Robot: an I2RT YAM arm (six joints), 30 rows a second.
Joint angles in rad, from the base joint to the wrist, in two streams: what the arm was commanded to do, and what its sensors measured. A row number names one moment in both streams.
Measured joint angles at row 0: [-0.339, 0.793, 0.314, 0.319, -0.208, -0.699]
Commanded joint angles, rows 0 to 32: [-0.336, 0.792, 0.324, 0.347, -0.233, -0.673]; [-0.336, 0.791, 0.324, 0.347, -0.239, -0.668]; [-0.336, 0.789, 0.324, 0.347, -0.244, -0.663]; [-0.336, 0.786, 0.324, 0.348, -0.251, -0.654]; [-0.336, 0.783, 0.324, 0.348, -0.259, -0.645]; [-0.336, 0.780, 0.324, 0.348, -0.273, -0.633]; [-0.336, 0.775, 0.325, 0.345, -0.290, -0.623]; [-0.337, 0.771, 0.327, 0.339, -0.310, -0.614]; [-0.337, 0.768, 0.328, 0.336, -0.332, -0.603]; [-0.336, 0.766, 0.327, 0.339, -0.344, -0.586]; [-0.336, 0.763, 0.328, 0.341, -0.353, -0.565]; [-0.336, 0.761, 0.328, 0.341, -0.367, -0.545]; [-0.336, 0.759, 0.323, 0.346, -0.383, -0.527]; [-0.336, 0.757, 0.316, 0.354, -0.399, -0.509]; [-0.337, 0.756, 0.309, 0.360, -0.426, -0.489]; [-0.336, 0.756, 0.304, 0.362, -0.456, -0.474]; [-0.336, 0.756, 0.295, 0.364, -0.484, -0.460]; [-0.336, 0.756, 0.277, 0.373, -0.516, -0.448]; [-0.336, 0.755, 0.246, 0.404, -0.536, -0.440]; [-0.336, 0.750, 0.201, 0.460, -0.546, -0.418]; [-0.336, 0.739, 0.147, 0.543, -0.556, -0.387]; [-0.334, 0.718, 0.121, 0.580, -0.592, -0.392]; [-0.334, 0.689, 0.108, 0.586, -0.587, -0.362]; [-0.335, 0.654, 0.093, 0.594, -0.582, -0.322]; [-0.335, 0.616, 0.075, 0.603, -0.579, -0.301]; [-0.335, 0.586, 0.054, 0.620, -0.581, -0.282]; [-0.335, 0.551, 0.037, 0.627, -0.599, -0.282]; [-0.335, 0.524, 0.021, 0.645, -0.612, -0.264]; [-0.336, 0.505, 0.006, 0.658, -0.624, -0.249]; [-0.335, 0.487, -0.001, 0.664, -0.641, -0.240]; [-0.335, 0.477, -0.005, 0.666, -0.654, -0.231]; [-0.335, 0.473, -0.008, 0.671, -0.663, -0.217]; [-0.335, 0.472, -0.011, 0.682, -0.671, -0.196]
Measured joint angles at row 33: [-0.337, 0.482, 0.006, 0.607, -0.614, -0.273]
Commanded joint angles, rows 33 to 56: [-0.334, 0.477, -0.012, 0.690, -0.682, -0.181]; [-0.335, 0.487, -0.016, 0.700, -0.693, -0.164]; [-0.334, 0.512, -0.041, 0.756, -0.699, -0.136]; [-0.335, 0.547, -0.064, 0.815, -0.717, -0.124]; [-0.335, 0.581, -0.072, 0.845, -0.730, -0.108]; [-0.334, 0.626, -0.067, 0.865, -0.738, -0.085]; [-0.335, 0.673, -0.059, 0.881, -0.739, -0.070]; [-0.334, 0.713, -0.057, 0.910, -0.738, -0.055]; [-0.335, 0.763, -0.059, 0.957, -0.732, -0.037]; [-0.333, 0.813, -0.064, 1.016, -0.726, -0.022]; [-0.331, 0.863, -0.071, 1.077, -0.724, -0.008]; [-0.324, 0.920, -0.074, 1.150, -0.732, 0.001]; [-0.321, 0.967, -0.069, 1.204, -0.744, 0.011]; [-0.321, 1.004, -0.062, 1.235, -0.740, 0.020]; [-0.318, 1.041, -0.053, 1.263, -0.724, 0.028]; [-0.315, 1.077, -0.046, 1.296, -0.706, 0.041]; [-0.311, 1.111, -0.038, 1.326, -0.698, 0.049]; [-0.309, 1.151, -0.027, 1.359, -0.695, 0.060]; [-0.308, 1.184, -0.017, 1.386, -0.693, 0.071]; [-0.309, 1.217, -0.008, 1.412, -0.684, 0.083]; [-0.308, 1.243, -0.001, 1.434, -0.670, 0.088]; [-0.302, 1.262, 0.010, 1.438, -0.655, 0.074]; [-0.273, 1.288, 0.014, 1.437, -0.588, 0.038]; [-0.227, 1.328, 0.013, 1.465, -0.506, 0.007]
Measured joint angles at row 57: [-0.278, 1.274, 0.007, 1.332, -0.638, 0.049]
